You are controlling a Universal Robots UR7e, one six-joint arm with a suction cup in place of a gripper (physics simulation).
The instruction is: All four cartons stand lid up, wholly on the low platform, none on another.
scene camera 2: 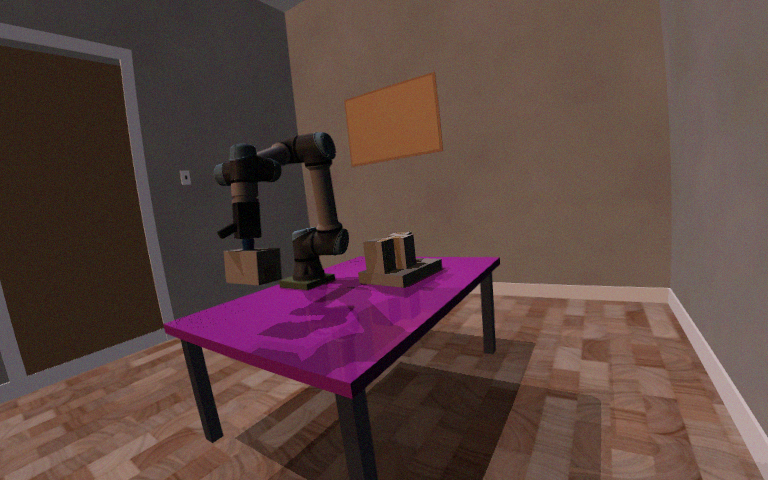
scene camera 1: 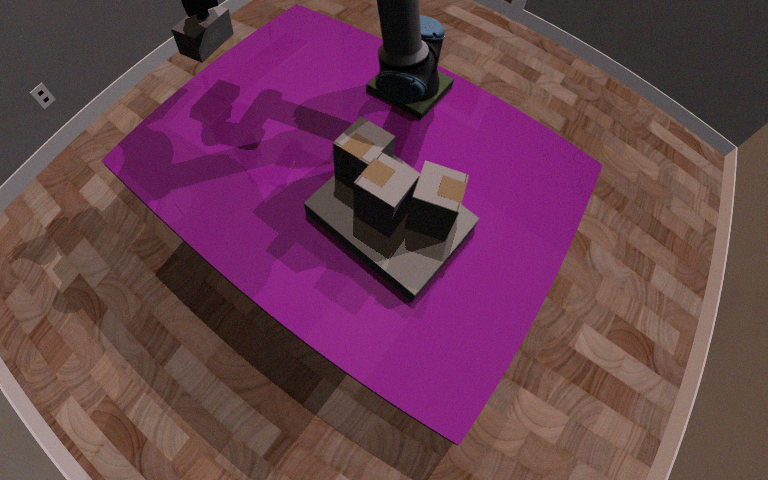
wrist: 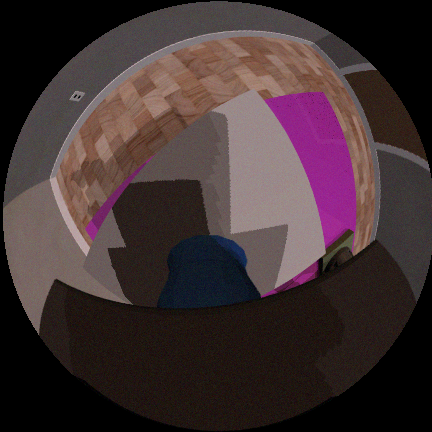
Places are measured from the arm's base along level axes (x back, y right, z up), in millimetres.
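Pixels of known places: hand, its tool point: point(scene camera 1: 204, 19) point(wrist: 206, 248); arm's base, origin of its link: point(scene camera 2: 308, 276) point(wrist: 337, 261).
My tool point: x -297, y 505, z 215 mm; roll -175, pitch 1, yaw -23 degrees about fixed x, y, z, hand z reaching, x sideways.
For each thing: its middle in the pictures, then the offset to it from my tool point. Level surfaces: height alone.
- grey-brown carton, middle of its body: point(wrist: 191, 227) point(scene camera 1: 203, 31) point(scene camera 2: 252, 265) dx -13, dy +1, dz -34 mm
- low grey platform, middle of its body: point(scene camera 1: 391, 215) point(scene camera 2: 401, 270) dx -101, dy -698, dz -220 mm
- magenta table, height of its surface: dz -244 mm
My gripper, a dark blue suction cup point(scene camera 1: 202, 14) point(scene camera 2: 247, 243) point(wrist: 207, 262), is shut on a grey-brown carton point(scene camera 1: 216, 35) point(scene camera 2: 241, 266) point(wrist: 270, 165), held level in the air by its top face, beyond the table's edge in the scene camera 1 view. No tan patch shows on the visible part of that top. Three cartons stand upright with tan patches on top: a left one point(scene camera 1: 365, 135), a middle one point(scene camera 1: 396, 183) and a right one point(scene camera 1: 433, 180). All are on the low grey platform point(scene camera 1: 416, 271) point(scene camera 2: 382, 279), none on another. In the scene camera 2 view they partly hide each other.
The platform lies on the magenta table point(scene camera 1: 509, 243) point(scene camera 2: 226, 319). The arm's base stands on a green plate point(scene camera 1: 420, 107) point(scene camera 2: 291, 283) behind the platform in the scene camera 1 view. The platform's near corner, in that view, has bare surface in front of the middle and right cartons.
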